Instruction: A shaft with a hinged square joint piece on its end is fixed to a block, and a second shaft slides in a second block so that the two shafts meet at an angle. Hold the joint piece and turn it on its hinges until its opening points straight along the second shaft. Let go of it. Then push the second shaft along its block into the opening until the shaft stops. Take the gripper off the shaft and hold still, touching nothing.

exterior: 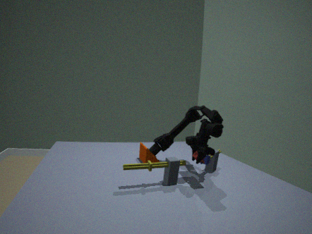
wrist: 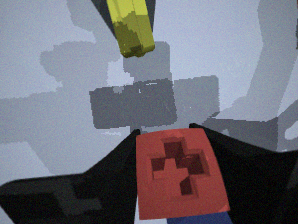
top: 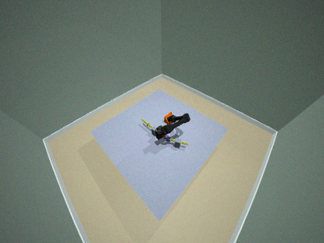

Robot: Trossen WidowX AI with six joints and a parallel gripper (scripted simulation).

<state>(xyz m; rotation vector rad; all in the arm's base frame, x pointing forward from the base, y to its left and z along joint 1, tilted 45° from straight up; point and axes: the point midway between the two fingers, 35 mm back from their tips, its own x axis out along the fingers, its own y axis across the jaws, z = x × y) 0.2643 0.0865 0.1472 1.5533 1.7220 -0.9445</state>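
Now: gripper tip 30 mm below the red square joint piece and 20 mm to the right of it.
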